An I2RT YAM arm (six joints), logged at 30 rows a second.
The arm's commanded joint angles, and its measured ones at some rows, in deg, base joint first. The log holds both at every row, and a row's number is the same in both.
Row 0, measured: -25.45 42.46 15.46 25.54 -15.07 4.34
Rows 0 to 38, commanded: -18.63 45.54 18.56 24.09 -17.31 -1.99; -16.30 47.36 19.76 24.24 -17.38 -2.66; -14.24 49.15 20.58 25.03 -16.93 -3.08; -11.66 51.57 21.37 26.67 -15.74 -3.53; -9.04 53.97 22.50 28.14 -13.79 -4.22; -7.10 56.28 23.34 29.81 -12.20 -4.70; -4.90 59.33 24.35 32.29 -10.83 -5.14; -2.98 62.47 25.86 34.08 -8.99 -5.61; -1.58 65.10 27.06 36.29 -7.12 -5.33; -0.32 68.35 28.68 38.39 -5.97 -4.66; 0.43 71.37 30.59 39.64 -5.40 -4.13; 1.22 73.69 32.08 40.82 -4.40 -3.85; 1.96 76.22 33.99 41.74 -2.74 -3.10; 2.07 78.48 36.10 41.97 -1.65 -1.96; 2.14 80.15 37.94 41.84 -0.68 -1.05; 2.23 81.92 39.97 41.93 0.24 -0.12; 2.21 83.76 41.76 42.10 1.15 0.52; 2.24 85.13 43.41 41.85 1.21 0.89; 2.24 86.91 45.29 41.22 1.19 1.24; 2.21 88.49 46.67 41.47 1.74 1.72; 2.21 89.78 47.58 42.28 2.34 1.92; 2.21 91.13 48.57 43.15 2.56 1.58; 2.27 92.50 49.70 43.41 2.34 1.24; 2.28 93.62 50.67 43.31 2.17 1.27; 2.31 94.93 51.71 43.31 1.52 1.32; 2.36 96.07 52.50 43.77 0.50 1.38; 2.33 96.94 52.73 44.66 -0.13 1.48; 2.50 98.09 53.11 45.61 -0.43 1.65; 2.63 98.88 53.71 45.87 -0.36 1.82; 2.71 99.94 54.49 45.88 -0.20 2.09; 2.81 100.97 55.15 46.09 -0.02 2.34; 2.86 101.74 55.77 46.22 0.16 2.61; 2.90 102.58 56.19 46.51 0.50 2.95; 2.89 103.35 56.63 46.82 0.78 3.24; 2.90 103.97 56.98 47.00 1.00 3.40; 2.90 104.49 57.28 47.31 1.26 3.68; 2.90 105.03 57.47 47.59 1.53 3.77; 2.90 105.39 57.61 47.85 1.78 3.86; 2.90 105.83 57.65 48.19 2.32 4.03
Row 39, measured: 2.76 104.99 57.10 45.23 1.34 1.78
